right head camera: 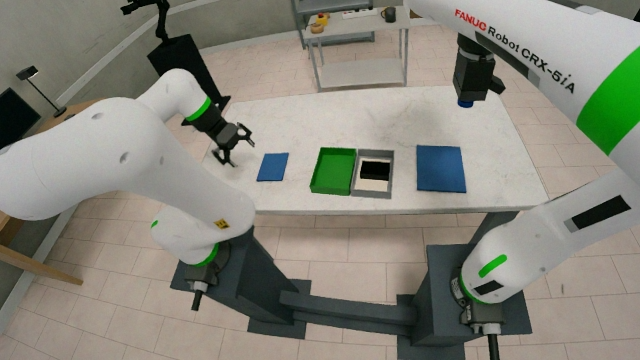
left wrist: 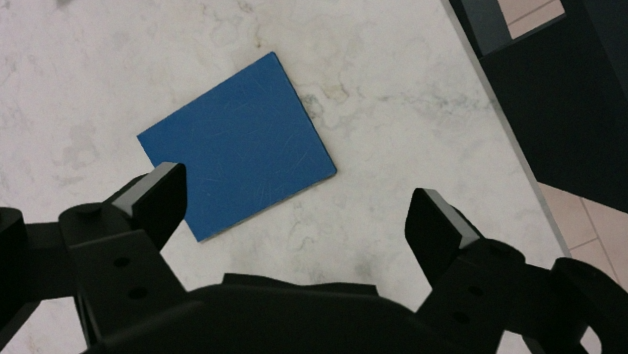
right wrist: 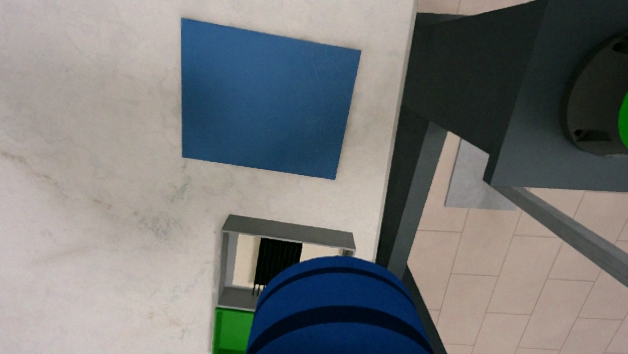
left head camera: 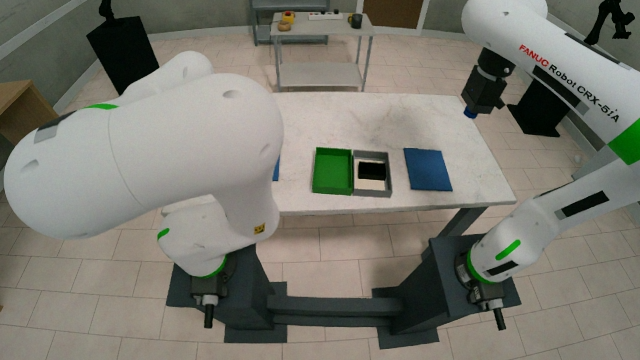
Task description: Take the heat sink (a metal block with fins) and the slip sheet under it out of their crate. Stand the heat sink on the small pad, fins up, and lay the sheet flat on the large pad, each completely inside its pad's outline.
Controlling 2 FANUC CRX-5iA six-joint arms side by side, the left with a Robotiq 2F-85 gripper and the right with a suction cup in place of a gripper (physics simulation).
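The black finned heat sink (left head camera: 372, 170) (right head camera: 375, 170) (right wrist: 278, 257) sits fins up on the cream slip sheet (left head camera: 370, 184) (right head camera: 374, 185) (right wrist: 245, 260) in the grey crate (left head camera: 389, 175) (right head camera: 391, 175) (right wrist: 290, 225). The small blue pad (left head camera: 276, 171) (right head camera: 273, 167) (left wrist: 245, 145) lies at the left in the right head camera. The large blue pad (left head camera: 428, 169) (right head camera: 441, 169) (right wrist: 267, 100) lies right of the crate. My left gripper (right head camera: 244, 155) (left wrist: 298, 181) is open and empty, left of the small pad. My right suction cup (left head camera: 470, 113) (right head camera: 465, 104) (right wrist: 340, 310) hangs high behind the large pad, holding nothing.
An empty green crate (left head camera: 332, 191) (right head camera: 330, 191) (right wrist: 217, 330) touches the grey crate's left side on the marble table (left head camera: 340, 115) (right head camera: 350, 117). A cart (left head camera: 327, 30) (right head camera: 360, 31) stands behind the table. The left arm hides part of the table in the left head camera.
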